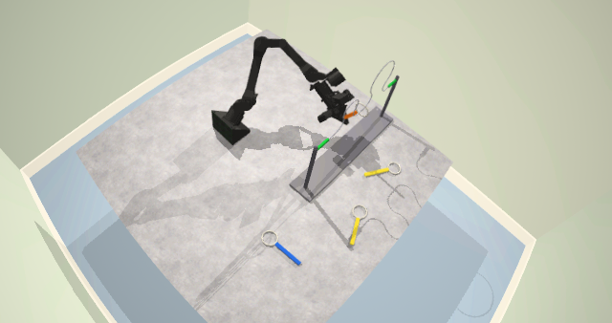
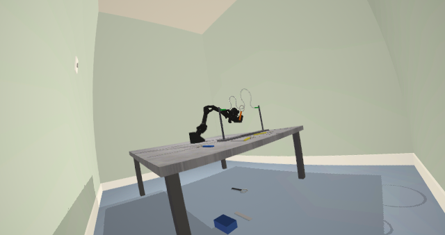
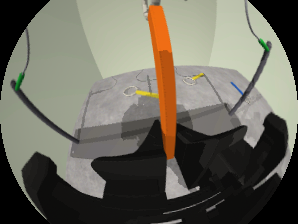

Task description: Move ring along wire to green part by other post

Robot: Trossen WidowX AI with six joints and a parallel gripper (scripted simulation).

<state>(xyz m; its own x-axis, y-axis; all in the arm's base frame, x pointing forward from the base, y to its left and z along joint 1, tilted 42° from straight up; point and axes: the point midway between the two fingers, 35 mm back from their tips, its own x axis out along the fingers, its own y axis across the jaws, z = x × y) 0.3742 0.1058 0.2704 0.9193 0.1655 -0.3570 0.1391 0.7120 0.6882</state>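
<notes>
Now: gripper tip 90 mm below the orange-handled ring and 20 mm short of it. Round my gripper tip: blue-handled ring (560 mm to the right, 130 mm below, 70 mm ahead); then blue box (640 mm to the right, 610 mm below, 240 mm ahead).
</notes>
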